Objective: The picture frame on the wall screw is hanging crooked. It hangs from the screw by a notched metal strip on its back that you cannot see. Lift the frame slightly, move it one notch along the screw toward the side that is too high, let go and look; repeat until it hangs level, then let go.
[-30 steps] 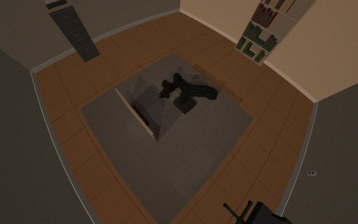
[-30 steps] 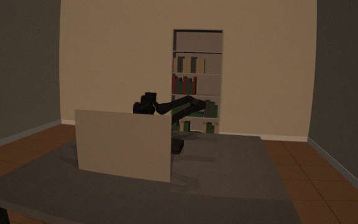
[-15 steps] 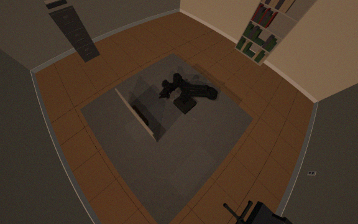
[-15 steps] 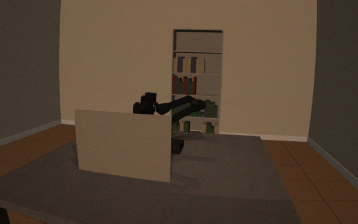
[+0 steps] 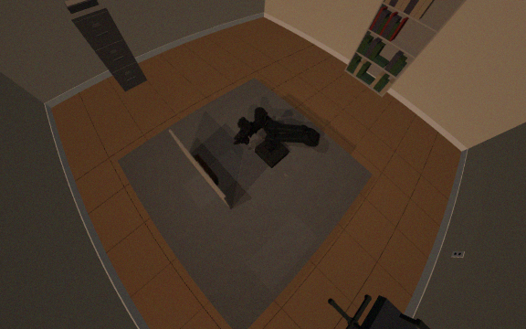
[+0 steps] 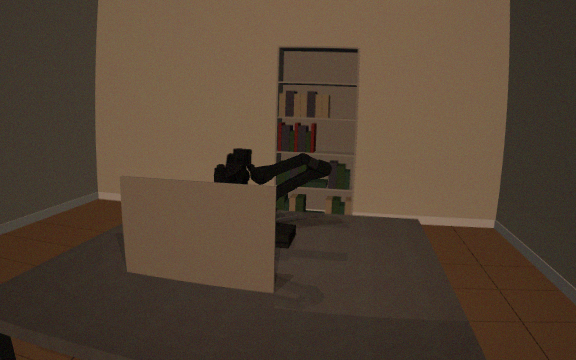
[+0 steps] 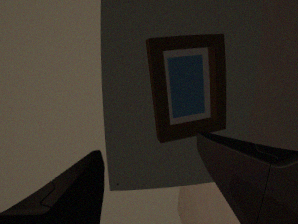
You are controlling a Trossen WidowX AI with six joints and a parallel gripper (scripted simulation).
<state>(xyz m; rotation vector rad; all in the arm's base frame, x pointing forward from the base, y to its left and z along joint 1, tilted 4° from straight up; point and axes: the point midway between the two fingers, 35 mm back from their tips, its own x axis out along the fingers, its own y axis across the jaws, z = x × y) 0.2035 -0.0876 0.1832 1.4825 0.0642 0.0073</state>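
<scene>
Now: the picture frame 21 cm ahead of my gripper tip and 9 cm below it. From my gripper tip the other things lie so: wall panel 22 cm ahead, 1 cm to the right, 10 cm below.
</scene>
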